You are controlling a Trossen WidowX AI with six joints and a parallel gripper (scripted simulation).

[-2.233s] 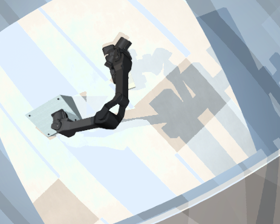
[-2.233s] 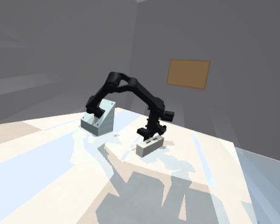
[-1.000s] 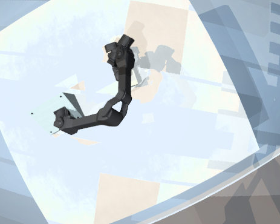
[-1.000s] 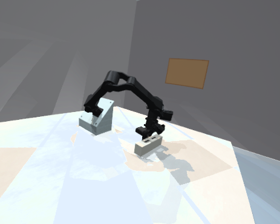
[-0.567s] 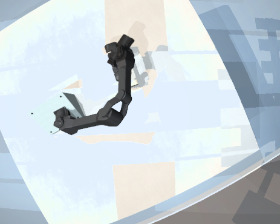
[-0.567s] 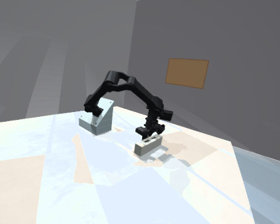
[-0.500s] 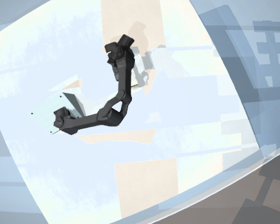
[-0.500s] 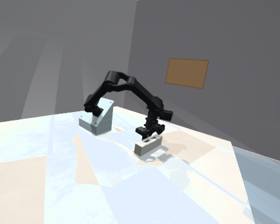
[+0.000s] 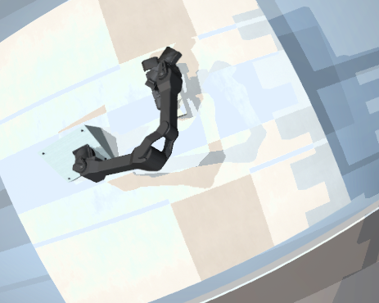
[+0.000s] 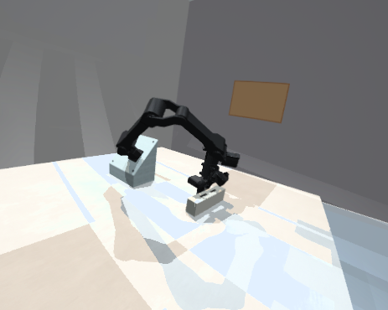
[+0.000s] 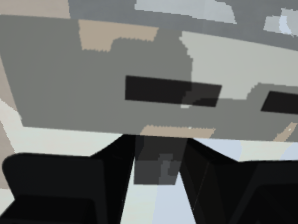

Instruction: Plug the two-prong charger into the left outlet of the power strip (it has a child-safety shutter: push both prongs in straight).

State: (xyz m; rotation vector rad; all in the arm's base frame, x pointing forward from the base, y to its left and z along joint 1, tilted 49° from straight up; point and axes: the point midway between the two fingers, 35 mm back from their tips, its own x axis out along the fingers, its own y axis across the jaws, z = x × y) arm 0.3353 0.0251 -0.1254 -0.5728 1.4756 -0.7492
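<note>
My gripper tip is 20 mm short of the black two-prong charger and 10 mm below it.
</note>
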